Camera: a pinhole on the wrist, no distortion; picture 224 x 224 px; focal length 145.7 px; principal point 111.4 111.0 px. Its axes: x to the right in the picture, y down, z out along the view. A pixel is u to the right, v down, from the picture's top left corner.
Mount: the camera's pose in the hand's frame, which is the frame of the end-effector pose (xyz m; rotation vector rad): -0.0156 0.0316 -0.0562 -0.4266 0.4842 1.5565
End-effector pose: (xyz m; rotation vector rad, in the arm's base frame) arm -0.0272 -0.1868 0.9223 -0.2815 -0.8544 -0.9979
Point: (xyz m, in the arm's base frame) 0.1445 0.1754 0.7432
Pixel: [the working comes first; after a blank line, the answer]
In the camera's frame: 0.2112 0.2934 0.1942

outside the picture
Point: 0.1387 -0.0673 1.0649
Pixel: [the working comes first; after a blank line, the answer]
In the camera's frame: 0.0842 -0.0882 0.2205

167 53
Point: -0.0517 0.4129 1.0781
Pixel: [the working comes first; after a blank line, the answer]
In the camera's frame: -0.0211 0.2633 0.5843

106 177
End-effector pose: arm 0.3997 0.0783 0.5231 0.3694 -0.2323 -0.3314
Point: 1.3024 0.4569 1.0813
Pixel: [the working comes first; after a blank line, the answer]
In the camera's frame: 0.5021 -0.8084 0.5982

outside the picture
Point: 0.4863 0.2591 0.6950
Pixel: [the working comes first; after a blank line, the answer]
In the camera's frame: 0.1083 -0.0574 0.2304

180 75
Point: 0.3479 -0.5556 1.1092
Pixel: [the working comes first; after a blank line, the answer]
In the camera's frame: -0.7641 -0.2447 0.4719

outside the picture
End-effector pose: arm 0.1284 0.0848 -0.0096 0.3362 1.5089 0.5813
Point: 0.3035 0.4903 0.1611
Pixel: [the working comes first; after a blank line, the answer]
In the camera's frame: 0.1429 -0.0857 0.4527

157 83
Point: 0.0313 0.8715 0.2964
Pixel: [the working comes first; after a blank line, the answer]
In the camera's frame: 0.6096 -0.2115 0.5169

outside the picture
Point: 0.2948 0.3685 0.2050
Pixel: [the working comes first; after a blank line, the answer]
In the camera's frame: 0.0979 0.0182 0.3893

148 118
